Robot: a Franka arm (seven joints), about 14 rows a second.
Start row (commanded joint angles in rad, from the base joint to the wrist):
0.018 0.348 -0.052 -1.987 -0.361 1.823 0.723
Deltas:
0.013 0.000 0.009 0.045 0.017 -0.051 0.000
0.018 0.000 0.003 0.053 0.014 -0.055 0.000
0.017 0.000 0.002 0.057 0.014 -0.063 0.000
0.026 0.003 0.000 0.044 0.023 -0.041 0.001
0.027 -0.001 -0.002 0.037 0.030 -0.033 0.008
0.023 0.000 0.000 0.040 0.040 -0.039 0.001
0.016 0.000 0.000 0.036 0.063 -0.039 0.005
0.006 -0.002 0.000 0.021 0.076 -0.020 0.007
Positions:
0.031 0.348 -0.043 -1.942 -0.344 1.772 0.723
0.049 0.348 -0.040 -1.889 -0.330 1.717 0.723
0.066 0.348 -0.038 -1.832 -0.316 1.654 0.723
0.092 0.351 -0.038 -1.788 -0.293 1.613 0.724
0.119 0.350 -0.040 -1.751 -0.263 1.580 0.732
0.142 0.350 -0.040 -1.711 -0.223 1.541 0.733
0.158 0.350 -0.040 -1.675 -0.160 1.502 0.738
0.164 0.348 -0.040 -1.654 -0.084 1.482 0.745

